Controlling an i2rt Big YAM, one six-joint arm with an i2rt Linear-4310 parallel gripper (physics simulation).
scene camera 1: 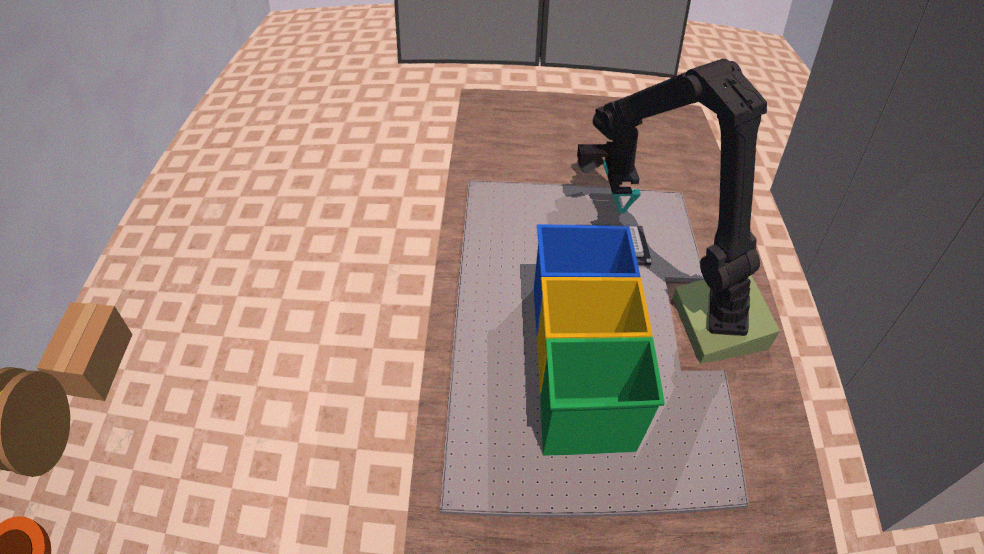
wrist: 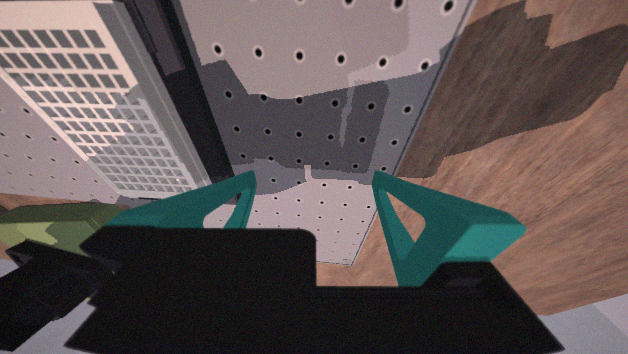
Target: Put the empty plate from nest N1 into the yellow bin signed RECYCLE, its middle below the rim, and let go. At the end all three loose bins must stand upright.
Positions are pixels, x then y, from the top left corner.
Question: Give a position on a green bin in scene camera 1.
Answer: At 599, 395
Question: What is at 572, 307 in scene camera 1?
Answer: A yellow bin.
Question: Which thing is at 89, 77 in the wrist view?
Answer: A white plate.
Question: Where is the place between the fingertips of my gripper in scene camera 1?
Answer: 618, 200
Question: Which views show the blue bin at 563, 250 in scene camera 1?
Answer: Scene camera 1 only.
